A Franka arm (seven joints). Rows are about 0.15 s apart.
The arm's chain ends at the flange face. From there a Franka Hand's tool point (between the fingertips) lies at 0.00 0.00 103.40 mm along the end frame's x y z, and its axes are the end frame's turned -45 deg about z.
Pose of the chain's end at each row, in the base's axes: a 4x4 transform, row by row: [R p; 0 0 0 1], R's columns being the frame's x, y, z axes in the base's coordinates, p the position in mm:
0.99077 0.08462 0.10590 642.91; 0.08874 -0.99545 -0.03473 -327.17; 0.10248 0.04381 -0.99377 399.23; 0 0 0 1
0.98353 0.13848 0.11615 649.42; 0.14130 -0.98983 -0.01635 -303.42; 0.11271 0.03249 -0.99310 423.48; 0 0 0 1
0.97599 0.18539 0.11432 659.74; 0.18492 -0.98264 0.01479 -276.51; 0.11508 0.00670 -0.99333 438.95; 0 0 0 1
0.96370 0.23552 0.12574 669.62; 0.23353 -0.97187 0.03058 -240.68; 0.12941 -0.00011 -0.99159 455.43; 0 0 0 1
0.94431 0.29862 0.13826 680.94; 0.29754 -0.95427 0.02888 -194.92; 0.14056 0.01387 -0.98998 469.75; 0 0 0 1
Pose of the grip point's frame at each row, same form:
0.64074 0.76042 0.10590 653.86; 0.76664 -0.64114 -0.03473 -330.76; 0.04149 0.10344 -0.99377 296.47; 0 0 0 1
0.59754 0.79338 0.11615 661.43; 0.79983 -0.60000 -0.01635 -305.11; 0.05672 0.10267 -0.99310 320.79; 0 0 0 1
0.55904 0.82122 0.11432 671.56; 0.82559 -0.56407 0.01479 -274.98; 0.07664 0.08611 -0.99333 336.24; 0 0 0 1
0.51490 0.84798 0.12574 682.62; 0.85235 -0.52209 0.03058 -237.52; 0.09158 0.09143 -0.99159 352.90; 0 0 0 1
0.45657 0.87888 0.13826 695.24; 0.88516 -0.46438 0.02888 -191.93; 0.08958 0.10920 -0.98998 367.39; 0 0 0 1

